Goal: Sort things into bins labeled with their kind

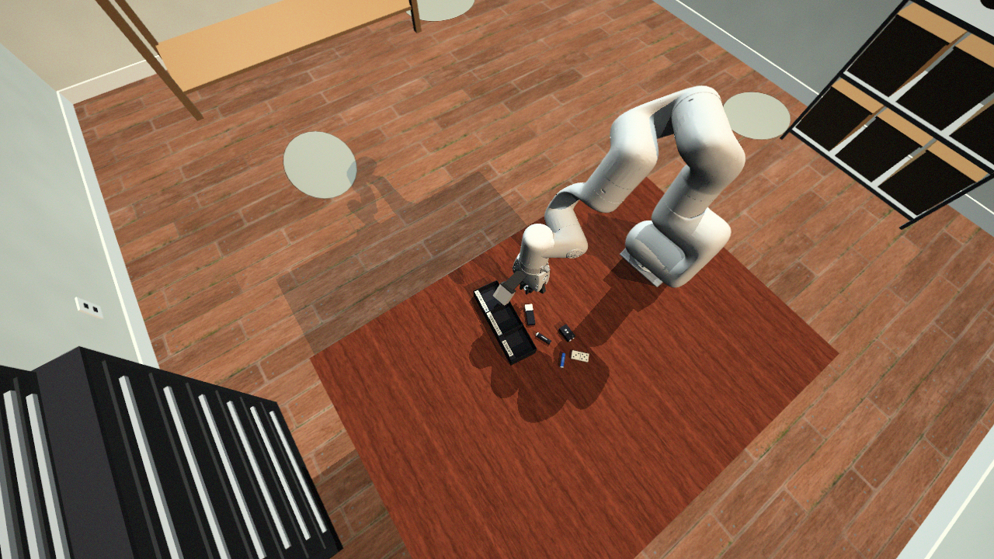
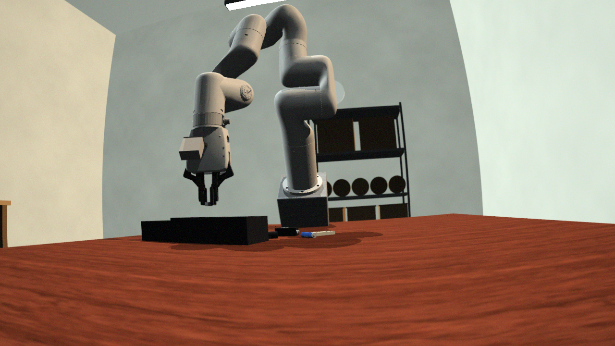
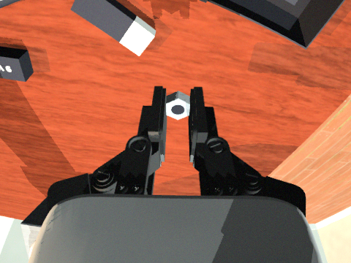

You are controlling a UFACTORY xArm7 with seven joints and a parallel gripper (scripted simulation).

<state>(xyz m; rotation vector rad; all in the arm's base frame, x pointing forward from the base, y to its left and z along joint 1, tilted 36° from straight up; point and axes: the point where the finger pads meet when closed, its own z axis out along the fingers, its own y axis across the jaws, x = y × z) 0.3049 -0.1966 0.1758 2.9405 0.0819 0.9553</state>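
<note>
Now: hand 110 mm short of the black bin row, 70 mm above it and 20 mm to the right of it. The rest, counted from my hand: nut (20 mm below); black cylindrical battery (130 mm to the left, 90 mm below, 60 mm ahead); black boxy battery (180 mm to the left, 80 mm below, 10 mm behind).
</note>
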